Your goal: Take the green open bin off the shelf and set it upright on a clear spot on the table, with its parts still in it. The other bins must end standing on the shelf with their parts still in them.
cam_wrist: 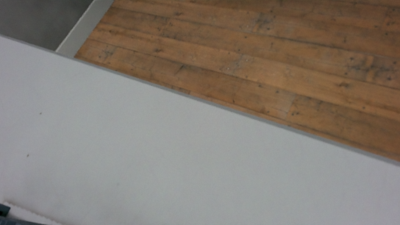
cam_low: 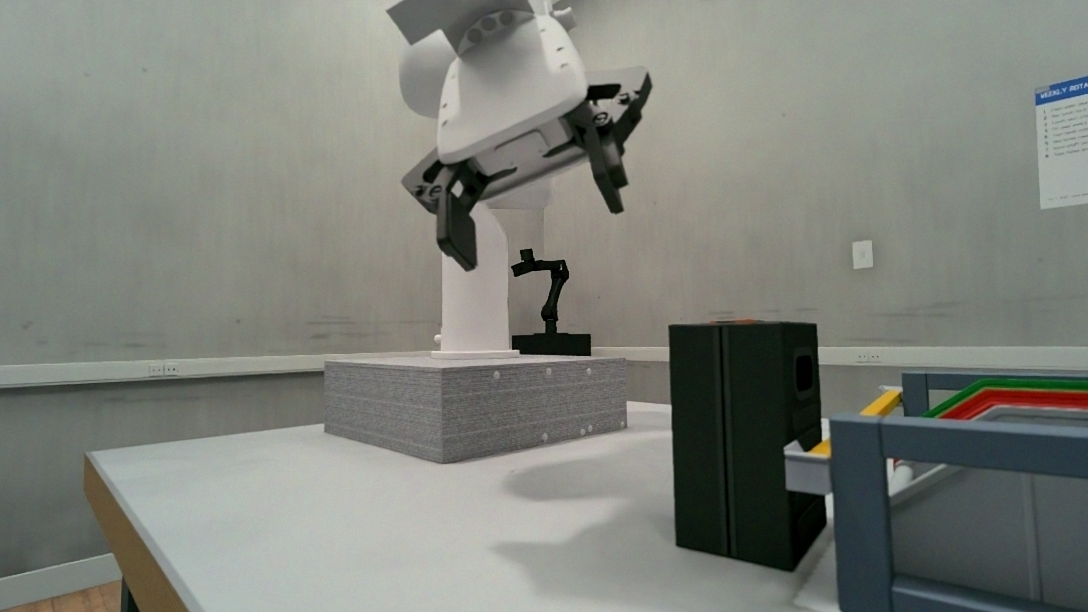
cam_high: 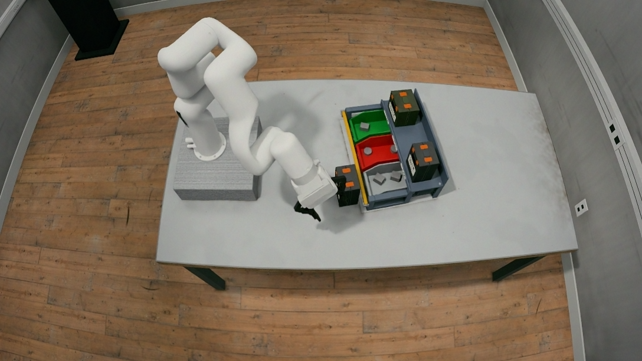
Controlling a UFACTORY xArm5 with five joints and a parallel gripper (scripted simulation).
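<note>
The yellow bar lies 250 mm to the left of my hand, 130 mm below it and 90 mm ahead of it. Round my hand: black case 130 mm to the left, 130 mm below, 60 mm ahead; grey bin 210 mm ahead, 160 mm to the left, 150 mm below; red bin 270 mm to the left, 190 mm ahead, 150 mm below.
</note>
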